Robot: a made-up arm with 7 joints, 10 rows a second.
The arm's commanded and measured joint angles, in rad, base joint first. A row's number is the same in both.
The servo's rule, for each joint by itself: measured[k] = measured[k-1] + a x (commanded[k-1-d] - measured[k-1]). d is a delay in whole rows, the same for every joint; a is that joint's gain. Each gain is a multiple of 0.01, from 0.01 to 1. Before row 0 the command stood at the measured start. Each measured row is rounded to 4 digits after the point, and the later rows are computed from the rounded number. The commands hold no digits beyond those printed.
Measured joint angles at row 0: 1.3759, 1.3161, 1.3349, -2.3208, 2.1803, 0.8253, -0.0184
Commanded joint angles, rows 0 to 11: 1.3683, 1.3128, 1.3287, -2.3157, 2.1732, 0.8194, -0.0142; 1.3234, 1.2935, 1.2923, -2.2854, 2.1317, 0.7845, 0.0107; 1.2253, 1.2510, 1.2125, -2.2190, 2.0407, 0.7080, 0.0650; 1.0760, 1.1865, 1.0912, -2.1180, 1.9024, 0.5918, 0.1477; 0.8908, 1.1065, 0.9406, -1.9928, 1.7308, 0.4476, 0.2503; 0.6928, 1.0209, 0.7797, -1.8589, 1.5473, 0.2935, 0.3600; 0.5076, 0.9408, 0.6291, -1.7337, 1.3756, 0.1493, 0.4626; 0.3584, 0.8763, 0.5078, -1.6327, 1.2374, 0.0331, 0.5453; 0.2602, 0.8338, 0.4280, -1.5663, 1.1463, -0.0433, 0.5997; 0.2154, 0.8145, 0.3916, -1.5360, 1.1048, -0.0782, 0.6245; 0.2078, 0.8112, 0.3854, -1.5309, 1.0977, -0.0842, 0.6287; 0.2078, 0.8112, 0.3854, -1.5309, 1.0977, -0.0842, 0.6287
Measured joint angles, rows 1 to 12: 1.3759, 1.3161, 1.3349, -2.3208, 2.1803, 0.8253, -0.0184; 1.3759, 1.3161, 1.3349, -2.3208, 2.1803, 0.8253, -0.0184; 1.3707, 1.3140, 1.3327, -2.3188, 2.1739, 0.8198, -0.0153; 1.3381, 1.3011, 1.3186, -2.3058, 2.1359, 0.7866, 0.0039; 1.2603, 1.2695, 1.2815, -2.2719, 2.0502, 0.7127, 0.0491; 1.1331, 1.2172, 1.2149, -2.2119, 1.9172, 0.5991, 0.1221; 0.9659, 1.1475, 1.1189, -2.1265, 1.7494, 0.4567, 0.2170; 0.7775, 1.0677, 1.0002, -2.0221, 1.5675, 0.3033, 0.3228; 0.5913, 0.9878, 0.8703, -1.9096, 1.3948, 0.1585, 0.4263; 0.4306, 0.9176, 0.7434, -1.8016, 1.2531, 0.0406, 0.5144; 0.3130, 0.8648, 0.6330, -1.7098, 1.1570, -0.0383, 0.5775; 0.2457, 0.8331, 0.5485, -1.6420, 1.1100, -0.0758, 0.6123
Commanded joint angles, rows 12 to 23: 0.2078, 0.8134, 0.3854, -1.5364, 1.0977, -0.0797, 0.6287; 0.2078, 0.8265, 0.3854, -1.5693, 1.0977, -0.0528, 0.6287; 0.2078, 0.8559, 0.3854, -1.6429, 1.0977, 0.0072, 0.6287; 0.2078, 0.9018, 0.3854, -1.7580, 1.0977, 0.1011, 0.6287; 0.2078, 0.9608, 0.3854, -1.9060, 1.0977, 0.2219, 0.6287; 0.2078, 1.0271, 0.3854, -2.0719, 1.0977, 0.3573, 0.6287; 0.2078, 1.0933, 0.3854, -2.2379, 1.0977, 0.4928, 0.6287; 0.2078, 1.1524, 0.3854, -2.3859, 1.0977, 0.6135, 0.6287; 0.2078, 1.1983, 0.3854, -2.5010, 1.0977, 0.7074, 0.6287; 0.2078, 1.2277, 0.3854, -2.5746, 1.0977, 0.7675, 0.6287; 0.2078, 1.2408, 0.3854, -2.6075, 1.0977, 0.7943, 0.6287; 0.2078, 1.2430, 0.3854, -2.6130, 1.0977, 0.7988, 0.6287
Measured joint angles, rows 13 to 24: 0.2195, 0.8193, 0.4914, -1.5987, 1.0989, -0.0837, 0.6244; 0.2114, 0.8142, 0.4543, -1.5723, 1.0978, -0.0842, 0.6276; 0.2089, 0.8137, 0.4302, -1.5583, 1.0977, -0.0800, 0.6284; 0.2081, 0.8218, 0.4145, -1.5626, 1.0977, -0.0544, 0.6286; 0.2079, 0.8433, 0.4043, -1.5939, 1.0977, 0.0035, 0.6287; 0.2078, 0.8802, 0.3977, -1.6579, 1.0977, 0.0952, 0.6287; 0.2078, 0.9310, 0.3934, -1.7547, 1.0977, 0.2143, 0.6287; 0.2078, 0.9915, 0.3906, -1.8784, 1.0977, 0.3487, 0.6287; 0.2078, 1.0556, 0.3888, -2.0186, 1.0977, 0.4842, 0.6287; 0.2078, 1.1166, 0.3876, -2.1618, 1.0977, 0.6057, 0.6287; 0.2078, 1.1681, 0.3868, -2.2941, 1.0977, 0.7013, 0.6287; 0.2078, 1.2056, 0.3863, -2.4035, 1.0977, 0.7635, 0.6287
